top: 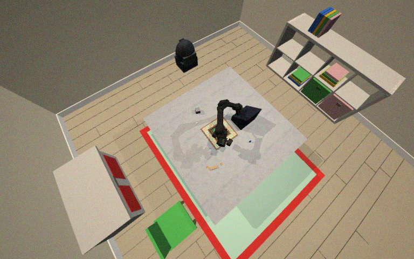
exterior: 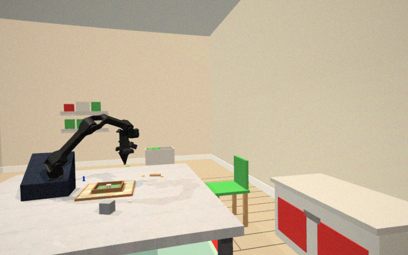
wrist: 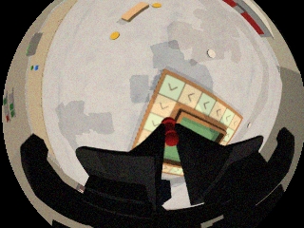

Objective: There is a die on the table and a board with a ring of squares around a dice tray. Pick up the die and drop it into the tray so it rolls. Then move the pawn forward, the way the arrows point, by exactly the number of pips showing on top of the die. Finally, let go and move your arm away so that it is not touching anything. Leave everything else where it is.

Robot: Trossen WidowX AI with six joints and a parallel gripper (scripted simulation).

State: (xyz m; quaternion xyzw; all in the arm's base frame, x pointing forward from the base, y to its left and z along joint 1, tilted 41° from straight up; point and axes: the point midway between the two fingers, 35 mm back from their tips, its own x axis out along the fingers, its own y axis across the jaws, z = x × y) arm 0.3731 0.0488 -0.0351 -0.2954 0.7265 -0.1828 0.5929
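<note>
The green dice tray is 100 mm behind my gripper tip, 100 mm to the right of it and 130 mm below it. Also, from my gripper tip: white die 100 mm behind, 120 mm to the right, 110 mm below; then blue pawn 250 mm behind, 210 mm to the left, 120 mm below; then red pawn 10 mm above.
</note>
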